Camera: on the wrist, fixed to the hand. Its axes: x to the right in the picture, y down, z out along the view.
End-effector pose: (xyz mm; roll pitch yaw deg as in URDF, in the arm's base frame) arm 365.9 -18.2 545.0 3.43 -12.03 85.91
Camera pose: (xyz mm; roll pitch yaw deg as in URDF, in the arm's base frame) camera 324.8 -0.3 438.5 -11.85 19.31 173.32
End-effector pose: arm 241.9 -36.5 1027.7 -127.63 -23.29 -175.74
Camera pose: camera 256.0 73.5 1060.1 -154.05 27.59 105.30
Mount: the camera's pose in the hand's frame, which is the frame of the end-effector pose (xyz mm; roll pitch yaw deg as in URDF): -7.6 35.8 -109.6 1.01 22.84 91.69
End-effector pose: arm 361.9 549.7 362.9 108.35 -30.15 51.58
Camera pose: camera 263.8 575.2 418.3 -82.29 -58.00 -136.93
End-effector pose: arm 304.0 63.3 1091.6 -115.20 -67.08 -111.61
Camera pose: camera 203.6 120.4 1090.2 -107.24 16.58 -162.48
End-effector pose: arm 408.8 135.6 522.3 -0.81 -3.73 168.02
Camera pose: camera 402.1 102.0 411.9 -3.04 23.71 -101.92
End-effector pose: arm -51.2 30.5 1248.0 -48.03 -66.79 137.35
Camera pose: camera -77.5 133.0 1201.6 -81.56 23.40 158.25
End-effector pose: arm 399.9 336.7 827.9 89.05 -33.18 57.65
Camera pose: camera 293.5 374.6 852.2 -58.91 -48.64 -159.98
